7 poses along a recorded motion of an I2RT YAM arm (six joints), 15 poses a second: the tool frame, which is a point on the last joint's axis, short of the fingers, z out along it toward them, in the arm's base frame.
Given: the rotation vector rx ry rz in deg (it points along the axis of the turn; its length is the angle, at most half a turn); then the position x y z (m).
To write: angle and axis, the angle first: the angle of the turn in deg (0 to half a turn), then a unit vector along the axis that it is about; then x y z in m. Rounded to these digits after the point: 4 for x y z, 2 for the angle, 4 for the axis.
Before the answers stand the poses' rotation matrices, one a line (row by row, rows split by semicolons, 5 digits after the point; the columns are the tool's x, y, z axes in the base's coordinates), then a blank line. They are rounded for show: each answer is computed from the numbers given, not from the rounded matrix.
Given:
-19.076 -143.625 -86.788 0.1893 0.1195 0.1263
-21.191 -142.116 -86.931 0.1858 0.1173 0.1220
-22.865 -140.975 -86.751 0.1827 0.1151 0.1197
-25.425 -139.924 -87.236 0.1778 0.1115 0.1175
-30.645 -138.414 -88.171 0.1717 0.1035 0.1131
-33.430 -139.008 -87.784 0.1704 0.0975 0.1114
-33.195 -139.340 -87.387 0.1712 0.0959 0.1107
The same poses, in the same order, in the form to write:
-0.95599 0.28931 -0.04886; 0.09129 0.45155 0.88756; 0.27885 0.84404 -0.45809
-0.94643 0.31938 -0.04765; 0.10303 0.43852 0.89279; 0.30604 0.84006 -0.44794
-0.93779 0.34387 -0.04806; 0.11207 0.43078 0.89547; 0.32863 0.83437 -0.44252
-0.92790 0.37131 -0.03368; 0.13321 0.41455 0.90023; 0.34823 0.83083 -0.43412
-0.90765 0.41971 0.00415; 0.18117 0.38284 0.90588; 0.37862 0.82297 -0.42352
-0.89880 0.43729 0.03064; 0.21561 0.38015 0.89944; 0.38167 0.81502 -0.43596
-0.89999 0.43500 0.02813; 0.21473 0.38626 0.89705; 0.37935 0.81338 -0.44104

168.89 -0.1129 -0.8504 -0.5139 0.1893 0.1195 0.1263
167.94 -0.1262 -0.8462 -0.5176 0.1858 0.1173 0.1220
167.10 -0.1368 -0.8437 -0.5192 0.1827 0.1151 0.1197
166.84 -0.1524 -0.8387 -0.5229 0.1778 0.1115 0.1175
166.95 -0.1836 -0.8291 -0.5281 0.1717 0.1035 0.1131
167.77 -0.1993 -0.8286 -0.5232 0.1704 0.0975 0.1114
167.79 -0.1978 -0.8304 -0.5208 0.1712 0.0959 0.1107

